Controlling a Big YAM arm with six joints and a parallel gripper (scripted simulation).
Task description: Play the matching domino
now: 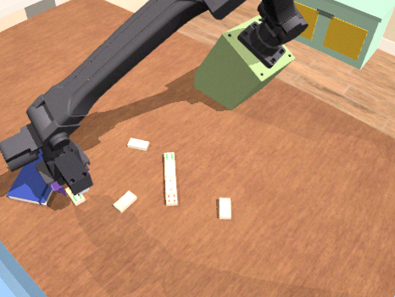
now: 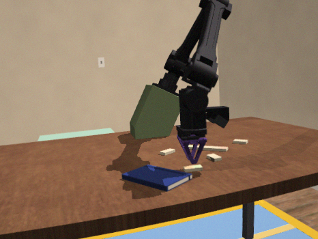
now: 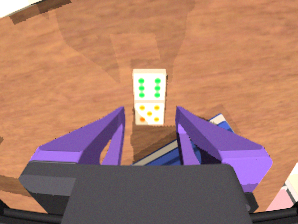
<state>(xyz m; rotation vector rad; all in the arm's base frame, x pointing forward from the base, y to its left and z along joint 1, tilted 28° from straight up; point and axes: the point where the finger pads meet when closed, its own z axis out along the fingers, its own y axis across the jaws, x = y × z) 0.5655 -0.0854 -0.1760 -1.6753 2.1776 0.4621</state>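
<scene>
The book lies 10 mm ahead of my hand, 120 mm to the right of it and 30 mm below it.
</scene>
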